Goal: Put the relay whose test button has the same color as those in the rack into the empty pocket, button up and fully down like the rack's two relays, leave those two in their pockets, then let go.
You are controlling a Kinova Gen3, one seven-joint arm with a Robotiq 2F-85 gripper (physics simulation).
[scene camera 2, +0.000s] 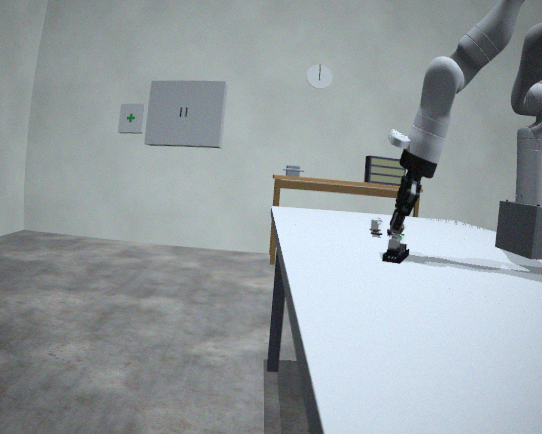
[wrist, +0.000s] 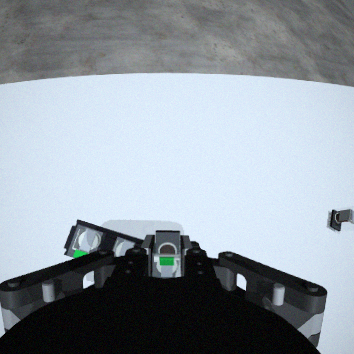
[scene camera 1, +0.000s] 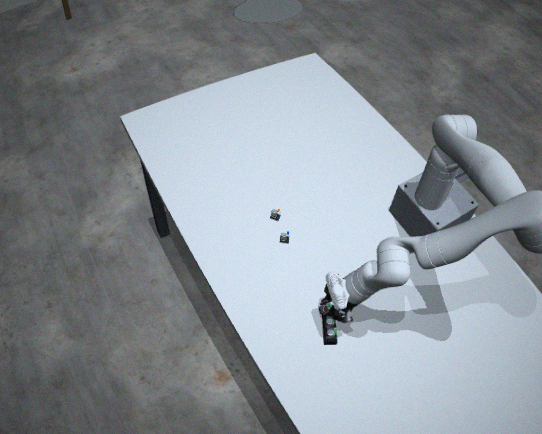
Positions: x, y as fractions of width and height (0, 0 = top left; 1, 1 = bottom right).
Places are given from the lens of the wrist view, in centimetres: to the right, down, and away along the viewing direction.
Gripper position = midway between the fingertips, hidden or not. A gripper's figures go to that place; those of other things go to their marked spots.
my gripper (wrist: 0.47, 0.70): -1, 6, 16
green-button relay (wrist: 0.47, 0.72): -1, 5, 14
green-button relay (wrist: 0.24, 0.68): -7, 5, 15
